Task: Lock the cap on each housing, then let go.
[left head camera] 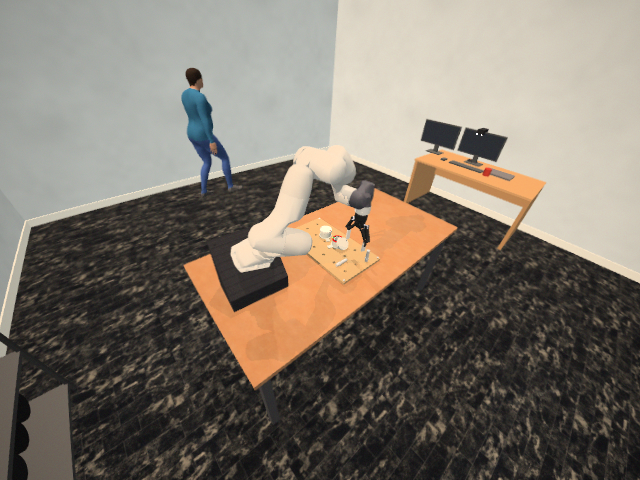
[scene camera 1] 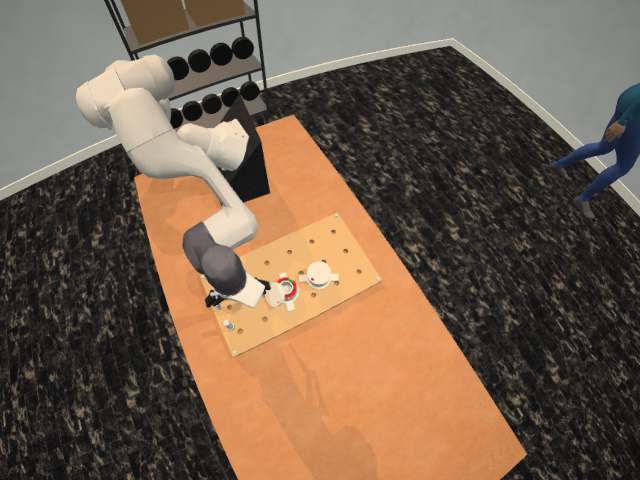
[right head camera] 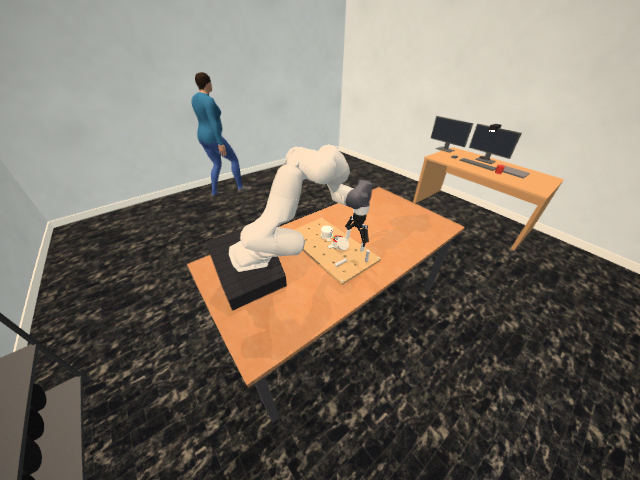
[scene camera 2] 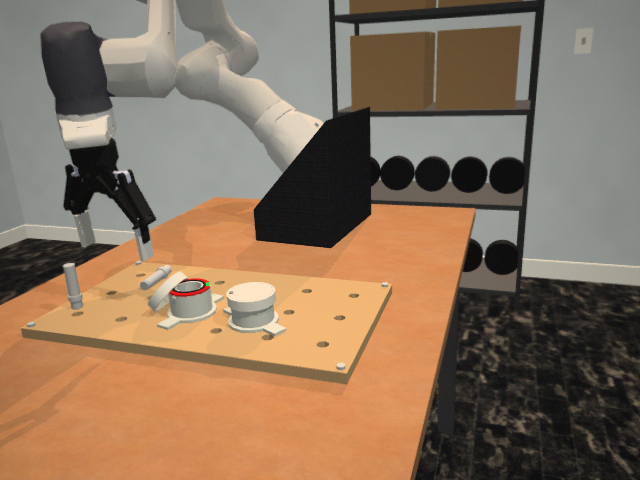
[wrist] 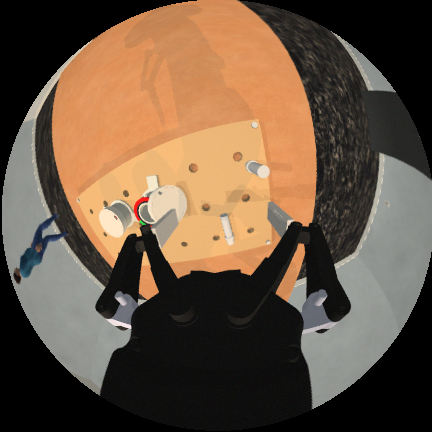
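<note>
One grey-white housing (scene camera 2: 190, 304) stands uncovered on the board, its red ring with a green mark showing. Its white cap (scene camera 2: 166, 292) (wrist: 168, 204) (scene camera 1: 274, 295) is off it and leans tilted against its side. The other housing (scene camera 2: 252, 316) carries its white cap (scene camera 2: 251, 294) (scene camera 1: 318, 273) (wrist: 113, 221), which lies level on top with a small red mark; I cannot tell whether it is locked. My gripper (scene camera 2: 114, 243) (wrist: 220, 213) (left head camera: 355, 242) is open and empty, above the board on the peg side of the tilted cap; one finger overlaps that cap in the wrist view.
The wooden board (scene camera 2: 310, 359) with holes lies on the table (scene camera 2: 258, 423). A grey peg (scene camera 2: 72, 286) (wrist: 258, 169) stands upright near the board's edge; another peg (scene camera 2: 155, 277) (wrist: 227, 229) lies flat. The black robot base block (scene camera 2: 310, 206) stands behind. A person (left head camera: 199, 118) stands beyond the table.
</note>
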